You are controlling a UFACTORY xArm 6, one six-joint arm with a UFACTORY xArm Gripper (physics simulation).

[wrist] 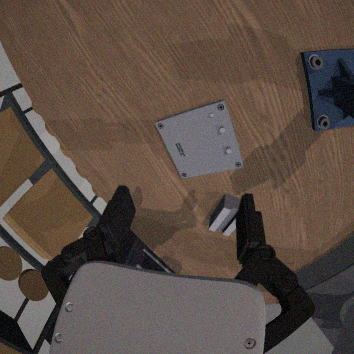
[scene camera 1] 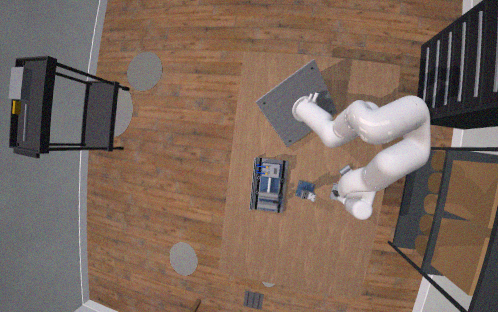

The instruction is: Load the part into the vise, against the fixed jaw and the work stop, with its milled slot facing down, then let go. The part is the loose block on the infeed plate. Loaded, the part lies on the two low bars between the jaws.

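Places are measured from the arm's base along level axes (x ahead, y left, z up), in centimetres.
Pixels of known places: gripper, fingertip midpoint: (wrist: 183, 202); arm's base at its link origin: (scene camera 1: 304, 108).
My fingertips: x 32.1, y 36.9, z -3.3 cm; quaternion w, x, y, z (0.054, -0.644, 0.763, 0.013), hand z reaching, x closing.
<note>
Ahead of a thing's pixels: the offset from my fingertips to its top centre. "*": to the spot under its first point.
The part @[dx -13.0, dy -2.2, dz -8.6 cm] (scene camera 1: 346, 170) (wrist: 226, 212), a grey block, lies off the infeed plate. In the wrist view it is below the plate, beside the right finger, and its milled slot faces the lower edge of that view. The grey infeed plate @[dx -0.7, dy +0.6, dz -10.8 cm] (wrist: 192, 145), with small pins and corner screws, carries no block. My gripper (wrist: 183, 202) is wide open with nothing between its fingers. It hangs above the surface; the part is close to the inner side of its right finger in the image, and their height difference is unclear. The vise @[dx +12.1, dy -37.0, dz -1.7 cm] (scene camera 1: 270, 196) stands left of the gripper in the scene view, with no part seen between its jaws.
A small blue bolted fixture @[* dx +5.0, dy -19.3, dz -7.4 cm] (scene camera 1: 303, 188) (wrist: 320, 95) stands between the vise and the infeed plate. The arm's base stands on a grey plate (scene camera 1: 280, 107) above the vise in the scene view. A black cart (scene camera 1: 51, 105) is at the far left, a dark cabinet (scene camera 1: 450, 75) at the right.
</note>
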